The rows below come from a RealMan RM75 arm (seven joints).
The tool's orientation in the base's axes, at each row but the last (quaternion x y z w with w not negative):
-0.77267 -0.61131 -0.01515 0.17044
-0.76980 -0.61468 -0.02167 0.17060
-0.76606 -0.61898 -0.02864 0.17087
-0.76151 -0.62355 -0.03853 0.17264
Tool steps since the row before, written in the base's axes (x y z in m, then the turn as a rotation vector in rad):
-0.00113 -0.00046 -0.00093 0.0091 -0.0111 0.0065
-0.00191 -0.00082 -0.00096 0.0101 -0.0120 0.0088
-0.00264 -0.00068 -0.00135 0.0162 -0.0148 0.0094
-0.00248 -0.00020 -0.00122 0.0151 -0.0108 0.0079
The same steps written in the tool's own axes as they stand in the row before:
-0.00093 -0.00076 0.00095 -0.0066 0.0092 -0.0109
-0.00147 -0.00144 0.00100 -0.0067 0.0098 -0.0135
-0.00160 -0.00210 0.00151 -0.0077 0.0160 -0.0160
-0.00107 -0.00209 0.00147 -0.0046 0.0146 -0.0131

